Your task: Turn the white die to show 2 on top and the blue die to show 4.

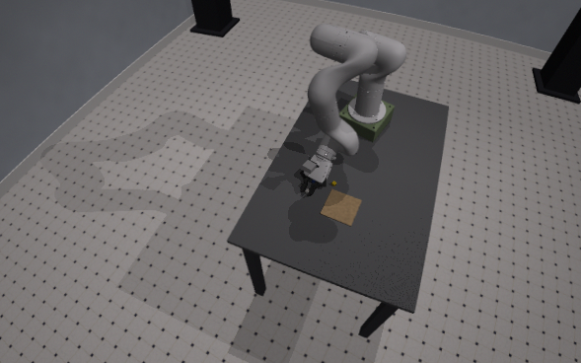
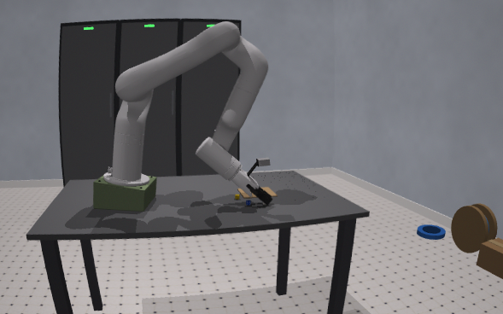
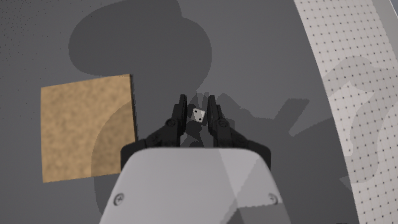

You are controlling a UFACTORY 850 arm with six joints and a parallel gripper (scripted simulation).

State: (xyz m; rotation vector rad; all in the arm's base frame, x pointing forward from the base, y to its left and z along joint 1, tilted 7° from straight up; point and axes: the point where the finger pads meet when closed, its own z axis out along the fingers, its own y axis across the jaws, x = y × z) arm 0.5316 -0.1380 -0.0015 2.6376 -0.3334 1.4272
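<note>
My hand is 2 cm above the white die. Round my hand: blue die: 7 cm behind, 1 cm to the left, 2 cm below; yellow die: 8 cm behind, 10 cm to the left, 2 cm below; tan mat: 2 cm ahead, 16 cm to the left, 2 cm below.
</note>
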